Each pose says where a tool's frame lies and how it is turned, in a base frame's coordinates. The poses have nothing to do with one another.
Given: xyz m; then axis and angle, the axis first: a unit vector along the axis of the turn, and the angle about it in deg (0 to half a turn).
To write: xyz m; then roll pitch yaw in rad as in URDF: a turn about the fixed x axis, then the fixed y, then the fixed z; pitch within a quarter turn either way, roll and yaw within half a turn. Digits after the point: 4 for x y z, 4 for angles.
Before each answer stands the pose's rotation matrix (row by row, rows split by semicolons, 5 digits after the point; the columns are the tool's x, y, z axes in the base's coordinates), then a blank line. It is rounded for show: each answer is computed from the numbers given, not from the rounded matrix.
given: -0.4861 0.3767 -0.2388 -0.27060 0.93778 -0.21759 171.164
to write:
-0.84255 -0.47109 0.26111; -0.53794 0.76029 -0.36412; -0.02699 -0.44725 -0.89400

-0.4861 0.3767 -0.2388 -2.6777 0.0270 -2.5734
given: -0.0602 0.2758 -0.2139 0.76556 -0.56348 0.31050 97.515
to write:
0.53195 -0.79563 -0.28985; -0.17996 0.22825 -0.95683; 0.82743 0.56114 -0.02177

-0.0602 0.2758 -0.2139 1.6096 -0.9745 -0.3262
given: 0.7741 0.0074 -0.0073 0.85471 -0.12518 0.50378 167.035
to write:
0.46794 -0.32429 0.82212; -0.09823 -0.94357 -0.31628; 0.87829 0.06724 -0.47339

0.7741 0.0074 -0.0073 3.0005 -1.0723 -0.2069
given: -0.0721 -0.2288 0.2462 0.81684 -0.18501 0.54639 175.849
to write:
0.33533 -0.34140 0.87807; -0.26230 -0.92901 -0.26104; 0.90485 -0.14278 -0.40107

-0.0721 -0.2288 0.2462 -2.7996 -1.1310 -0.6638
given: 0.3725 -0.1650 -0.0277 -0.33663 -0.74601 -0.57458 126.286
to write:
-0.41143 0.86291 -0.29345; -0.06340 0.29409 0.95367; 0.90923 0.41098 -0.06629

0.3725 -0.1650 -0.0277 1.7307 -1.1414 -2.9887
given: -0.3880 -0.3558 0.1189 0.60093 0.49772 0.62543 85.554
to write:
0.41064 -0.34764 0.84292; 0.89945 0.30604 -0.31196; -0.14952 0.88628 0.43836

-0.3880 -0.3558 0.1189 1.1115 0.1501 1.1425
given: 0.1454 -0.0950 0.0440 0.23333 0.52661 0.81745 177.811
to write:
-0.89042 0.21444 0.40145; 0.27689 -0.44483 0.85174; 0.36122 0.86957 0.33671

0.1454 -0.0950 0.0440 1.2014 -0.3696 2.8401
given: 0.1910 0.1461 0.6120 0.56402 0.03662 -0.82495 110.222
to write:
0.08242 0.80189 -0.59176; -0.74631 -0.34385 -0.56991; -0.66048 0.48860 0.57012

0.1910 0.1461 0.6120 0.7086 0.7215 -1.4608
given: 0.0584 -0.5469 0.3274 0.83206 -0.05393 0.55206 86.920
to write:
0.70885 -0.59372 0.38081; 0.50880 0.05648 -0.85903; 0.48852 0.80268 0.34212

0.0584 -0.5469 0.3274 1.1679 -0.5104 0.6226
